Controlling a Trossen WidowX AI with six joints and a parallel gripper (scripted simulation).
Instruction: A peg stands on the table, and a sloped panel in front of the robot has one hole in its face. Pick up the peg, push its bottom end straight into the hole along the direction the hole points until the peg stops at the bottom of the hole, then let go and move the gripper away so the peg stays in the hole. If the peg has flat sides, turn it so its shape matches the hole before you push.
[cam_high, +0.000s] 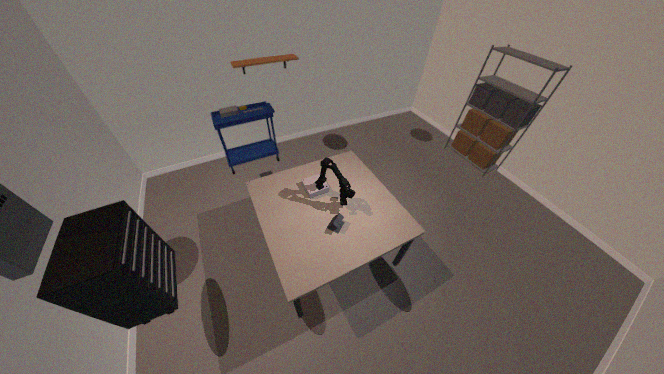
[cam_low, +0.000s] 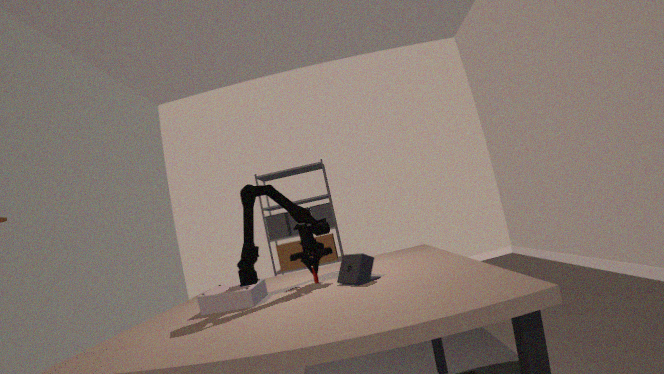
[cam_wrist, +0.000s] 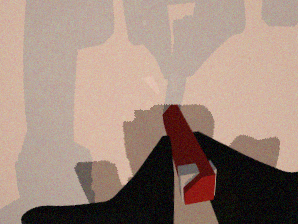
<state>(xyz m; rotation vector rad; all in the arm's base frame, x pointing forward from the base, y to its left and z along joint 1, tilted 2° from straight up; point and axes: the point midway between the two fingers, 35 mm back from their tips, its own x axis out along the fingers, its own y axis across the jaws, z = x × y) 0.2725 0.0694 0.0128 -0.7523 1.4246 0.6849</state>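
My gripper tip is 200 mm to the left of the grey sloped panel and 140 mm short of it. From my gripper tip the other things lie so: red peg (20 mm above).
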